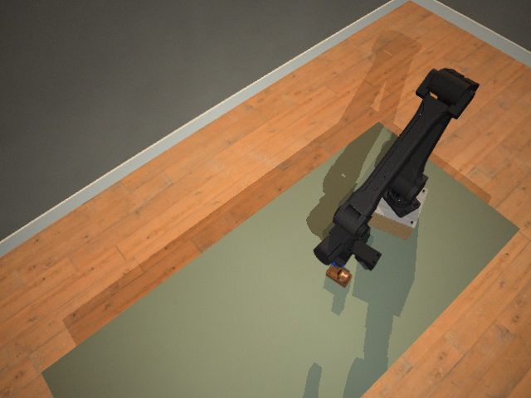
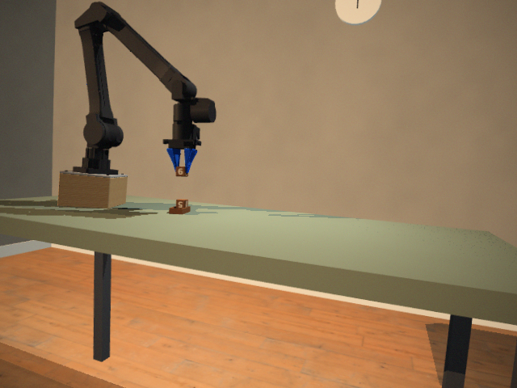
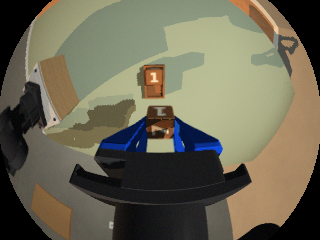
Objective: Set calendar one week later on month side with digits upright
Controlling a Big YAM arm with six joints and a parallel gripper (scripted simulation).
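My gripper is now 12 cm above the brown tray, 2 cm past it and 1 cm to the right of it. From my hand the other things lie so: brown digit cube right at my hand.
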